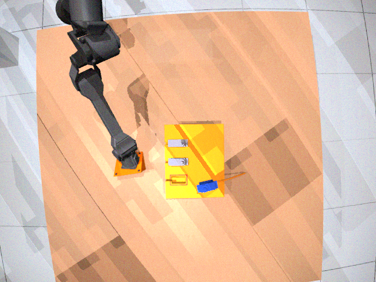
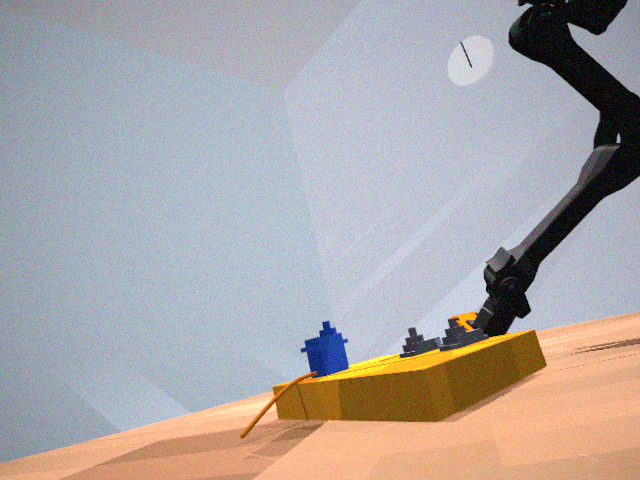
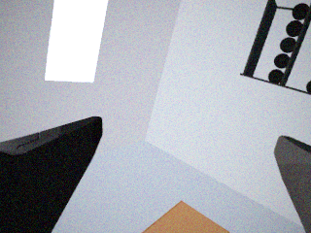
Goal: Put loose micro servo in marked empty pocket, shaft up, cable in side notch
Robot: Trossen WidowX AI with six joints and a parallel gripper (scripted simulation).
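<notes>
The yellow deck is 240 mm ahead of my gripper tip, 480 mm to the right of it and 600 mm below it.
</notes>
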